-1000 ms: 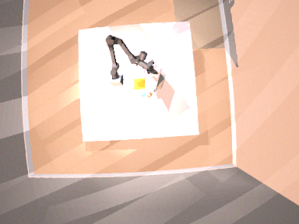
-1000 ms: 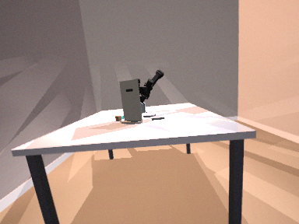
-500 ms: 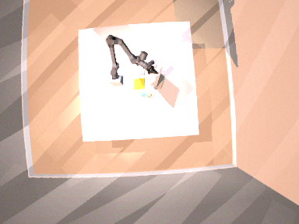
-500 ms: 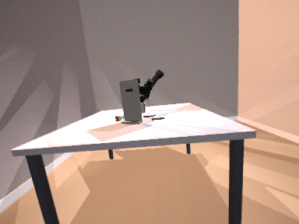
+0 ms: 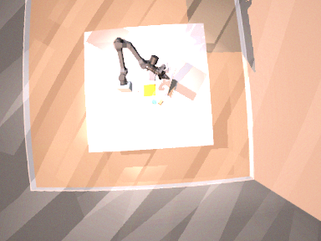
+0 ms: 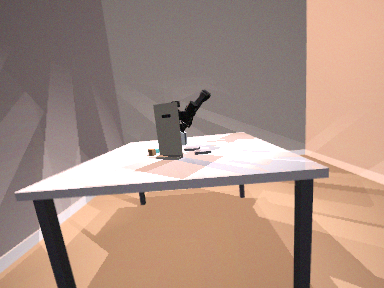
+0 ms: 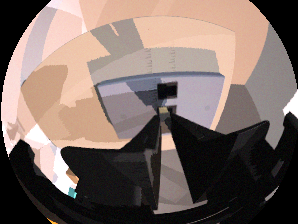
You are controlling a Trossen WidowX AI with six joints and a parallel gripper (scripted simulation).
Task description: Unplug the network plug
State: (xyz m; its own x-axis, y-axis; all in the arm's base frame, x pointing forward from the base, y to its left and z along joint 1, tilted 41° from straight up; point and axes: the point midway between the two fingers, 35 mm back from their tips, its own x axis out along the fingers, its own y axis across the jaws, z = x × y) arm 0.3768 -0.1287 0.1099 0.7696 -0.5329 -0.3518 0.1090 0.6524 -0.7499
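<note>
My gripper tip is 250 mm above the orange marked square, 190 mm past it and 10 mm to the left of it. The rest, counted from my gripper tip: brown piece 230 mm below, 150 mm to the right, 90 mm behind; network plug 10 mm ahead; grey panel 100 mm below, 20 mm ahead, 10 mm to the right.
</note>
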